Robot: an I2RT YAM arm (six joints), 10 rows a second.
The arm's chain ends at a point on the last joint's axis. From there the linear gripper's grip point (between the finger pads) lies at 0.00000 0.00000 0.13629 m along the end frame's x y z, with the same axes.
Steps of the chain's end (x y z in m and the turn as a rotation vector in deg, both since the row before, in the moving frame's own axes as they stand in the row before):
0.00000 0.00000 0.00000 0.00 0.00 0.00
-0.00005 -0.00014 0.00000 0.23 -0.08 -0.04
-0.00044 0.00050 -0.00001 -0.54 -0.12 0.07
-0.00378 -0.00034 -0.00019 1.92 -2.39 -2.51
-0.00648 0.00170 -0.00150 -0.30 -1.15 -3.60
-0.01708 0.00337 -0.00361 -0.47 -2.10 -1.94
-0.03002 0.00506 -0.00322 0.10 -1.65 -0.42
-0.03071 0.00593 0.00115 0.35 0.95 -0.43
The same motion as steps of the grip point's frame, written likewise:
0.00000 0.00000 0.00000 0.00 0.00 0.00
-0.00024 -0.00069 0.00000 0.23 -0.08 -0.04
-0.00073 0.00178 -0.00002 -0.54 -0.12 0.07
-0.00956 -0.00478 -0.00039 1.92 -2.39 -2.51
-0.00919 0.00250 -0.00153 -0.30 -1.15 -3.60
-0.02205 0.00457 -0.00371 -0.47 -2.10 -1.94
-0.03395 0.00484 -0.00328 0.10 -1.65 -0.42
-0.02845 0.00509 0.00113 0.35 0.95 -0.43

